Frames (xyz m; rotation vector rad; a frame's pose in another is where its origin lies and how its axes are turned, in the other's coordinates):
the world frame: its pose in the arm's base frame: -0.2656 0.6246 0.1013 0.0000 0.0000 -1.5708
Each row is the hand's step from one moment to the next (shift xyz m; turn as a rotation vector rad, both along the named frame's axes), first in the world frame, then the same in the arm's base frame.
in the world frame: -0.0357 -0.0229 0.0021 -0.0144 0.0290 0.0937
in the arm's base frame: -0.0229 0.0357 0.0021 0.0290 0.0144 0.0937
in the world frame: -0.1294 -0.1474 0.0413 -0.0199 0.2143 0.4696
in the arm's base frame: -0.1474 0.1294 0.0413 0.2143 0.0199 0.4696
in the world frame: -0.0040 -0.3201 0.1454 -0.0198 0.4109 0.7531
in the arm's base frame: -0.3201 0.0040 0.1454 0.4109 0.0198 0.7531
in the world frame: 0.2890 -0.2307 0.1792 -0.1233 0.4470 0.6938
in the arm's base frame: -0.2307 -0.2890 0.1792 0.4470 0.1233 0.6938
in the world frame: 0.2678 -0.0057 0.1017 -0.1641 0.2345 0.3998
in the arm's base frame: -0.0057 -0.2678 0.1017 0.2345 0.1641 0.3998
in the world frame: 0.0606 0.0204 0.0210 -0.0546 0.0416 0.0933
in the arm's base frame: 0.0204 -0.0606 0.0210 0.0416 0.0546 0.0933
